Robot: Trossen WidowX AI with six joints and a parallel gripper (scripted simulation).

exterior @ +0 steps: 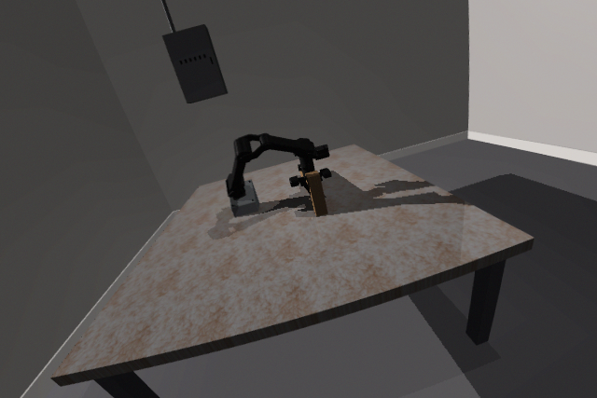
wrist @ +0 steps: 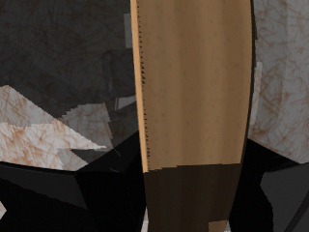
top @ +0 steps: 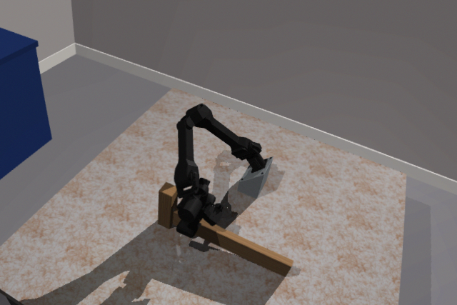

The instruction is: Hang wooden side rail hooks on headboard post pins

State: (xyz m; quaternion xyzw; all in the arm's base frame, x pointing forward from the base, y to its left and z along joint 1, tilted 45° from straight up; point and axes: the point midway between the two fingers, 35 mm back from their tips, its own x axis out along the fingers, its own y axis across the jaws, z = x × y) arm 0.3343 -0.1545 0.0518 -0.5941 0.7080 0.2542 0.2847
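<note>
Right now the headboard post is 1 cm behind my gripper tip, 11 cm to the right of it and 5 cm above it.
</note>
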